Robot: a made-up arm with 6 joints. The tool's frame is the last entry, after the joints.
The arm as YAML. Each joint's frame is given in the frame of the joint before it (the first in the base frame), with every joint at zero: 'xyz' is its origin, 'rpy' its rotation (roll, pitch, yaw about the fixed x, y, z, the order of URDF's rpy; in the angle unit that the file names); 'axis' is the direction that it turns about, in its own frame. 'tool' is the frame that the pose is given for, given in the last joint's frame.
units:
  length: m
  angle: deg
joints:
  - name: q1
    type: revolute
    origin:
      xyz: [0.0, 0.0, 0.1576]
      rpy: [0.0, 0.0, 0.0]
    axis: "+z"
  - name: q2
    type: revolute
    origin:
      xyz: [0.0, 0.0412, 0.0]
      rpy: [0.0, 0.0, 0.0]
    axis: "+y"
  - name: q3
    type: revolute
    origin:
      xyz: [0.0, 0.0, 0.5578]
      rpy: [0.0, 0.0, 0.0]
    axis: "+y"
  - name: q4
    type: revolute
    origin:
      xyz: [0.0, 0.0, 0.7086]
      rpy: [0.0, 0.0, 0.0]
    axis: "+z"
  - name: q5
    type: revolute
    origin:
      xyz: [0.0, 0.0, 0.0]
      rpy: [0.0, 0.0, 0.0]
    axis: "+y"
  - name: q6
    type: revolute
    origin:
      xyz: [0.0, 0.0, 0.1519]
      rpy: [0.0, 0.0, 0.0]
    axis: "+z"
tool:
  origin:
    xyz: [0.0, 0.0, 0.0]
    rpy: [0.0, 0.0, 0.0]
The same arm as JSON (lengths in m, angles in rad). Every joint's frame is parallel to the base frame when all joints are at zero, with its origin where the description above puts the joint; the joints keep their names.
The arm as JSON. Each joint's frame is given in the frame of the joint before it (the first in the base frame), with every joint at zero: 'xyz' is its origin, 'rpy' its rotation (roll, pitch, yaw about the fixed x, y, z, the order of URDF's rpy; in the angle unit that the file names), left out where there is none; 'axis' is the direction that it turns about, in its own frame. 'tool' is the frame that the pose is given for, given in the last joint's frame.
{
  "units": {
    "length": "m",
    "angle": "rad"
  },
  "joints": [
    {
      "name": "q1",
      "type": "revolute",
      "origin": {
        "xyz": [
          0.0,
          0.0,
          0.1576
        ]
      },
      "axis": "+z"
    },
    {
      "name": "q2",
      "type": "revolute",
      "origin": {
        "xyz": [
          0.0,
          0.0412,
          0.0
        ]
      },
      "axis": "+y"
    },
    {
      "name": "q3",
      "type": "revolute",
      "origin": {
        "xyz": [
          0.0,
          0.0,
          0.5578
        ]
      },
      "axis": "+y"
    },
    {
      "name": "q4",
      "type": "revolute",
      "origin": {
        "xyz": [
          0.0,
          0.0,
          0.7086
        ]
      },
      "axis": "+z"
    },
    {
      "name": "q5",
      "type": "revolute",
      "origin": {
        "xyz": [
          0.0,
          0.0,
          0.0
        ]
      },
      "axis": "+y"
    },
    {
      "name": "q6",
      "type": "revolute",
      "origin": {
        "xyz": [
          0.0,
          0.0,
          0.1519
        ]
      },
      "axis": "+z"
    }
  ],
  "tool": {
    "origin": {
      "xyz": [
        0.0,
        0.0,
        0.0
      ]
    }
  }
}

